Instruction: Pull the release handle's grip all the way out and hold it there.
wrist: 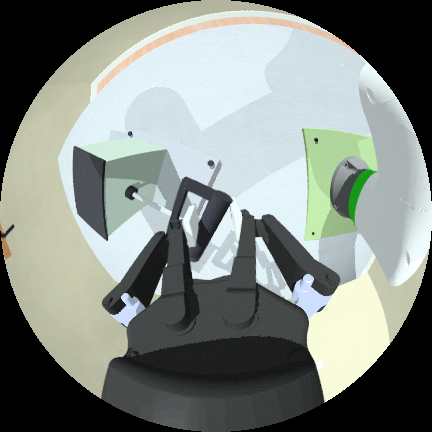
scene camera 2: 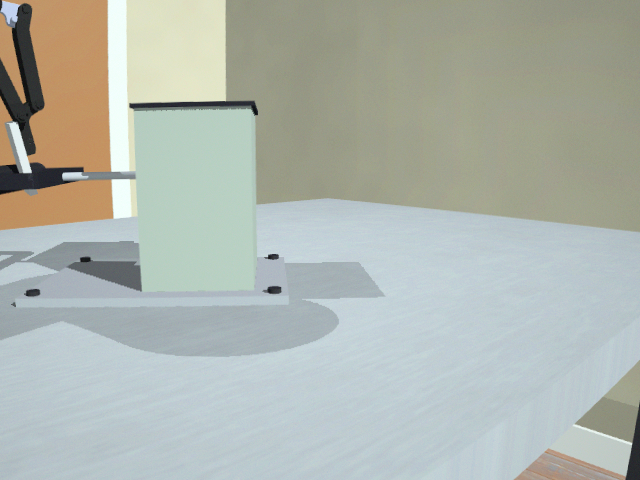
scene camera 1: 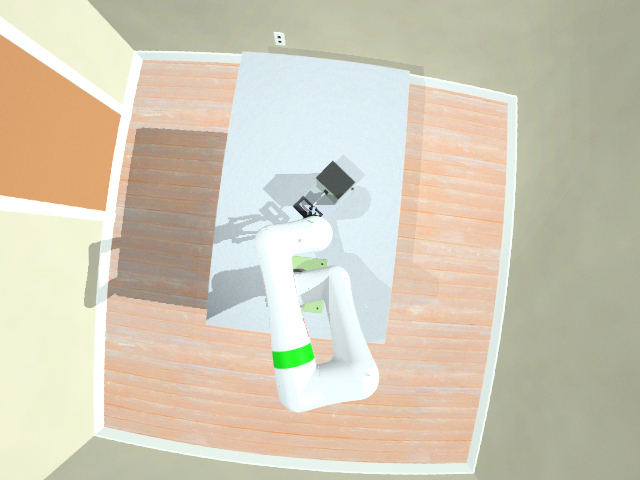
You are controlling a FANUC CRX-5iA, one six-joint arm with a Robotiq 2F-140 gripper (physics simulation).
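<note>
The release handle's grip is a dark bar point(wrist: 214, 220) on a dark open frame point(scene camera 1: 298, 207) point(scene camera 2: 12, 180). A thin light rod point(scene camera 1: 320, 198) point(scene camera 2: 103, 175) point(wrist: 154, 204) joins the frame to the pale green housing point(scene camera 1: 334, 180) point(scene camera 2: 196, 196) point(wrist: 89, 190) with a dark lid. A long stretch of rod shows outside the housing. My gripper point(scene camera 1: 312, 210) point(wrist: 213, 209) is shut on the grip; one light pad is inside the frame and the other outside, in the wrist view. In the second scene view the frame is level, well above the table, and cut by the left edge.
The housing stands on a light base plate point(scene camera 2: 155, 299) point(wrist: 195, 155) with dark bolts, on the pale table point(scene camera 1: 320, 103) point(scene camera 2: 413, 361) point(wrist: 240, 60). A green mounting plate point(scene camera 1: 312, 263) point(wrist: 320, 210) lies under my arm's base. My white arm point(scene camera 1: 284, 310) point(wrist: 395, 200) reaches over the table.
</note>
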